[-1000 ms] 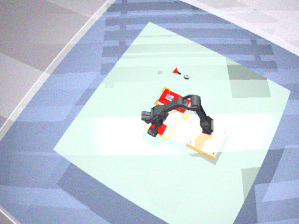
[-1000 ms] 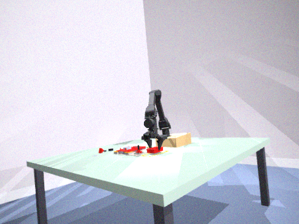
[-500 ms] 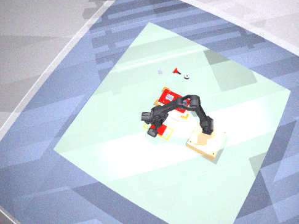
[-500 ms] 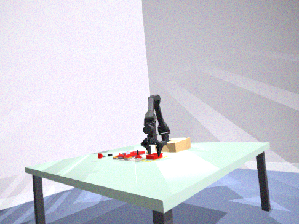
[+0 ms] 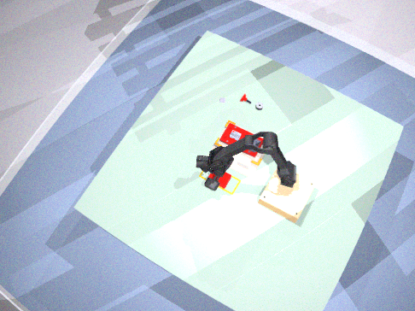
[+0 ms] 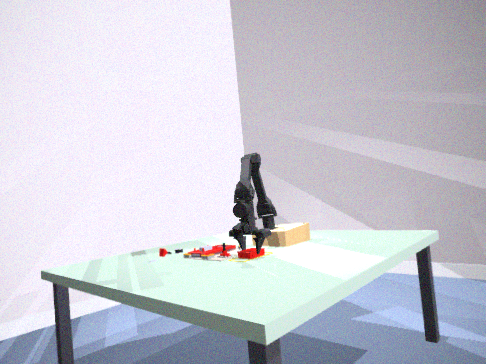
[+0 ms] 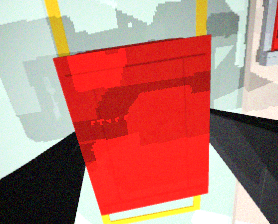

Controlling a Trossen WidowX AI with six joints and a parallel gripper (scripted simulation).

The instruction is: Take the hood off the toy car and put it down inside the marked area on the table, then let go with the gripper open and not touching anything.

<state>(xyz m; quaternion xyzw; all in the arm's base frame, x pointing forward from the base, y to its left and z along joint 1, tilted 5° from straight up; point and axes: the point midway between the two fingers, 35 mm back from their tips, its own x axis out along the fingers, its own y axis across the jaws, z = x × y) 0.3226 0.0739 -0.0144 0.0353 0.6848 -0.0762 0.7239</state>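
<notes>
Now: the red hood 10 mm above my gripper tip. Round my gripper tip: grey wheel (70 mm behind, 450 mm to the right); pale disc (140 mm ahead, 430 mm to the right, 10 mm below).
</notes>
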